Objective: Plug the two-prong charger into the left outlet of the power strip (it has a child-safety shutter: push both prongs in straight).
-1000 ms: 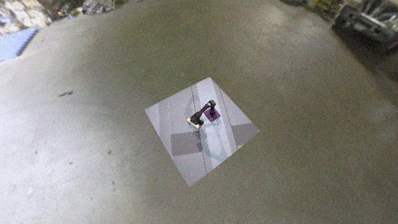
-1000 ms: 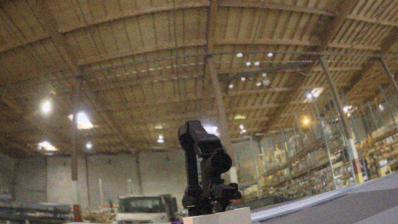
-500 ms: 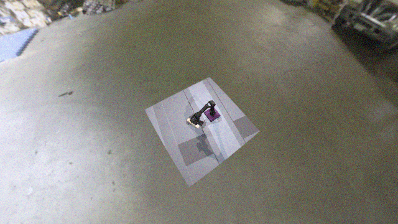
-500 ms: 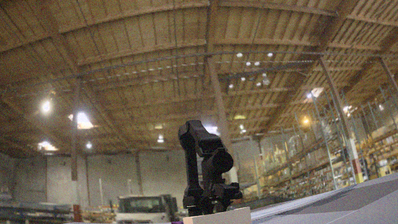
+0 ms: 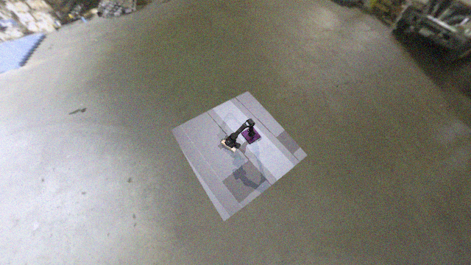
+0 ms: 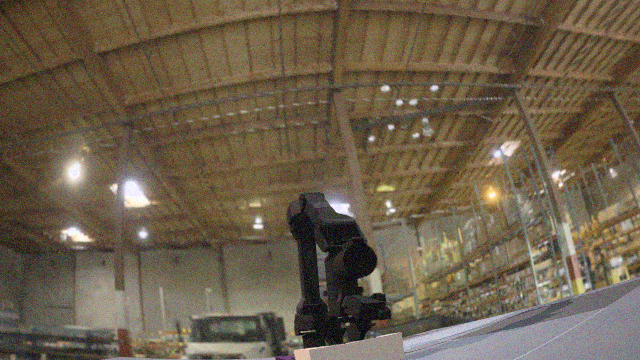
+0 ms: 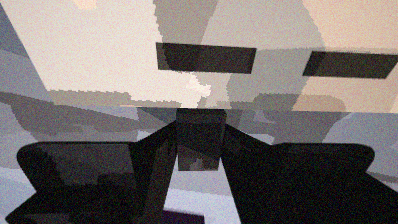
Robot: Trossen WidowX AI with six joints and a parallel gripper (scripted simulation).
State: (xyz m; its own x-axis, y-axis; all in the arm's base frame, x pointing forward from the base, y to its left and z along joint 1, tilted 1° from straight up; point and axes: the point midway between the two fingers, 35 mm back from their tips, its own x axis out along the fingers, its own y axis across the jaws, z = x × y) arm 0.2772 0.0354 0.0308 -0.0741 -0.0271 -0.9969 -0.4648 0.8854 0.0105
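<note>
My gripper tip is now 2 cm short of the two-prong charger, 1 cm to the right of it and 1 cm below it.
</note>
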